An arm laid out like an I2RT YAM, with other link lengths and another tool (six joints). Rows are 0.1 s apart.
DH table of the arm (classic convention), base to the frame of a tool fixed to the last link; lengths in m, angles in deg. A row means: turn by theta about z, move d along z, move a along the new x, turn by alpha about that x. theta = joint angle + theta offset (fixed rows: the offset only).
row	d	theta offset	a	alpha
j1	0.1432	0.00	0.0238	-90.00
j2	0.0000	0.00	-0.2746	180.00
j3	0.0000	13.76	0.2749	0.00
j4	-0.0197	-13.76	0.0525	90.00
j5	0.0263	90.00	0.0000	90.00
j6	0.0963	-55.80	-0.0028	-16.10
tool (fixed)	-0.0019	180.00	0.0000	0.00
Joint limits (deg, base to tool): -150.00..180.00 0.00..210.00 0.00..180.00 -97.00..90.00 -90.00..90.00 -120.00..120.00
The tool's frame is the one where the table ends.
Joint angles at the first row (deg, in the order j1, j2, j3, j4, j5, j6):
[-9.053 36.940 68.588 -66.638 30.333 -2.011]
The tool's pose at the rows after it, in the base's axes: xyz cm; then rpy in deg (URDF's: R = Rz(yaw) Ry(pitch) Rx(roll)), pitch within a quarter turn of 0, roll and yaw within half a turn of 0:
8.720 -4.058 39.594 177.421 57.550 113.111
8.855 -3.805 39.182 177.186 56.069 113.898
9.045 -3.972 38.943 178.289 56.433 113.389
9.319 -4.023 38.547 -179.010 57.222 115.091
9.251 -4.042 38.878 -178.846 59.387 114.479
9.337 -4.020 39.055 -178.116 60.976 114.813
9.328 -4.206 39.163 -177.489 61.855 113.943
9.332 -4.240 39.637 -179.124 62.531 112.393
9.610 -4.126 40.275 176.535 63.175 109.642
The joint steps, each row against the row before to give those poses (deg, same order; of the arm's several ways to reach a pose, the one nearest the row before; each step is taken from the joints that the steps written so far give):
[0.241 -0.363 -1.578 0.006 0.275 -0.242]
[0.828 0.081 -0.510 -0.644 -0.919 1.119]
[1.385 0.485 -0.630 0.035 2.602 1.441]
[2.651 0.506 -1.048 0.024 3.380 1.130]
[3.440 0.144 0.127 -0.004 4.475 1.508]
[2.699 0.335 -0.041 0.047 3.323 0.958]
[0.232 0.301 0.021 -0.031 1.859 0.519]
[0.050 0.151 0.826 0.460 0.351 -0.255]
[-0.016 0.048 0.912 1.904 -0.899 -0.968]

